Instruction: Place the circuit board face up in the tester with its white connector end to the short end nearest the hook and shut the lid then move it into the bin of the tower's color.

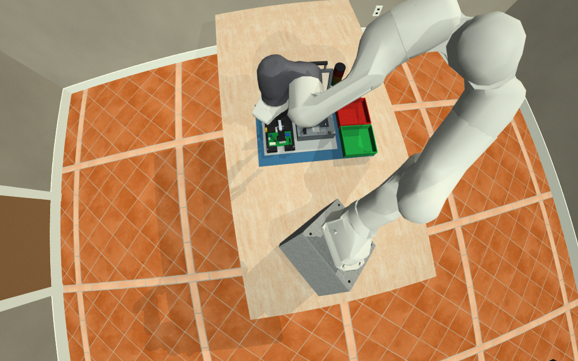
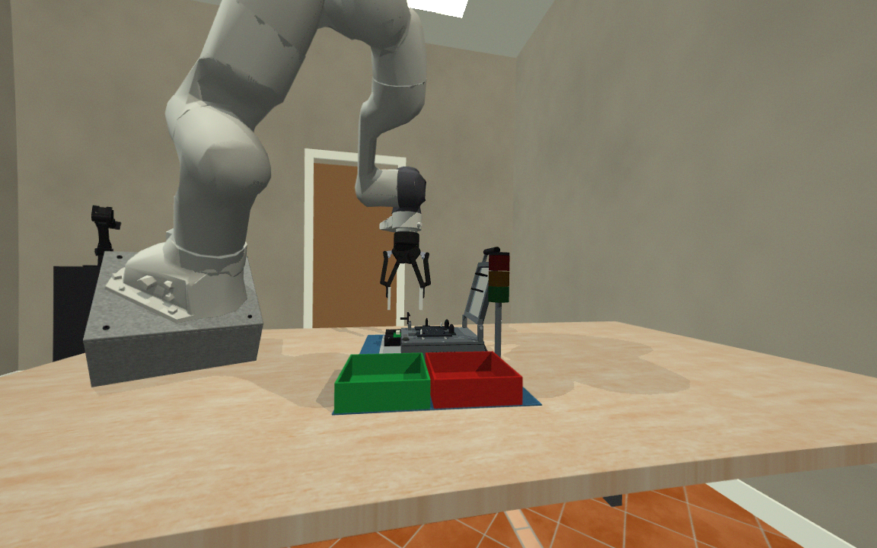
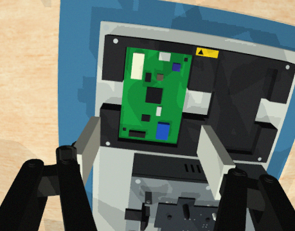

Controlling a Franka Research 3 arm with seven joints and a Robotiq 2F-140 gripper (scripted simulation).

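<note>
The green circuit board is 10 cm below my hand and 1 cm to the left of it. The rest, counted from my hand: latch hook 10 cm to the right, 4 cm below; tester plate 16 cm to the right, 6 cm ahead, 5 cm below; tester lid 18 cm ahead, 17 cm to the right, 6 cm above.
</note>
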